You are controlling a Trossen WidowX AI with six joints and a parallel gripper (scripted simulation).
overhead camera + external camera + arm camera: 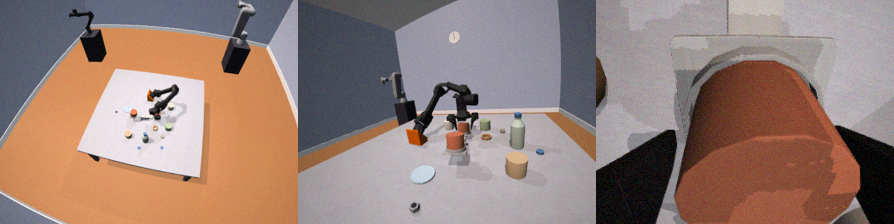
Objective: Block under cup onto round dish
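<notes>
Right now my gripper tip is 160 mm past the cream cup, 120 mm to the right of it and 10 mm above it. Also, from my gripper tip: pale grey block (10 mm below); then green cup (130 mm ahead, 150 mm to the left, 10 mm below); then small balance (20 mm ahead, 130 mm to the right, 20 mm below).
</notes>
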